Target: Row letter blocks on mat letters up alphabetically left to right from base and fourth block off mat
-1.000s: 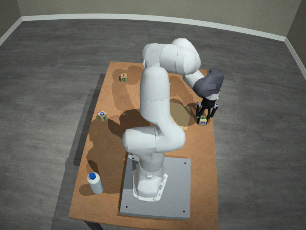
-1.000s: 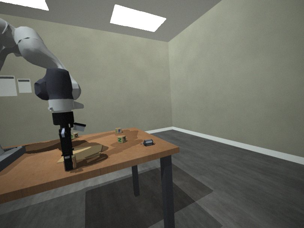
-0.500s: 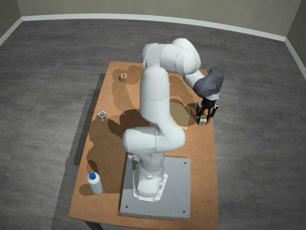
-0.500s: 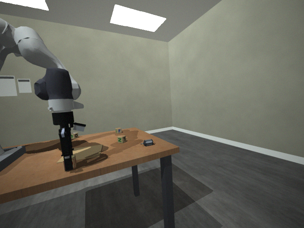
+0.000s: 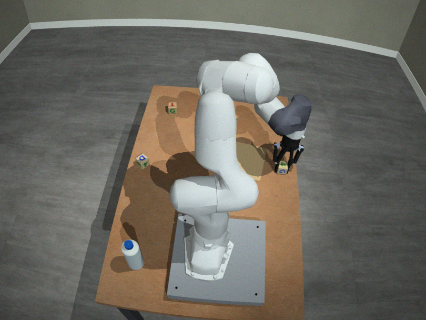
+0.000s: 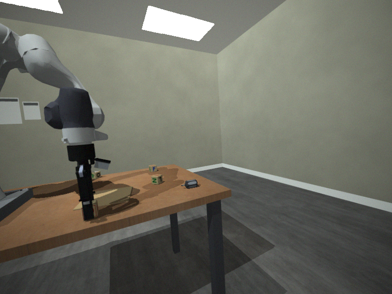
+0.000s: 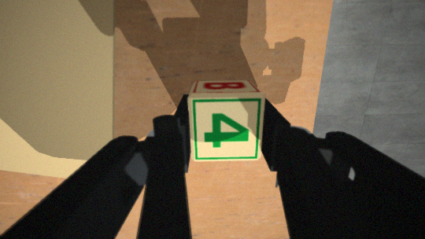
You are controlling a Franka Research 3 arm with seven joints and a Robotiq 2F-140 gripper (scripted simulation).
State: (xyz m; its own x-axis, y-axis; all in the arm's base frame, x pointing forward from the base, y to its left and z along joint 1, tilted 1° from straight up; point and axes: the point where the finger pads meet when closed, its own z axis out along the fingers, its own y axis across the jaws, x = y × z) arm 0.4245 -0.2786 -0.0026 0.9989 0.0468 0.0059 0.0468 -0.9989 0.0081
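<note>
Now: hand 1 cm above the block. Also, from my hand: tan mat: 4 cm ahead, 18 cm to the left, 3 cm below; then small dark object: 40 cm ahead, 8 cm to the left, 2 cm below.
</note>
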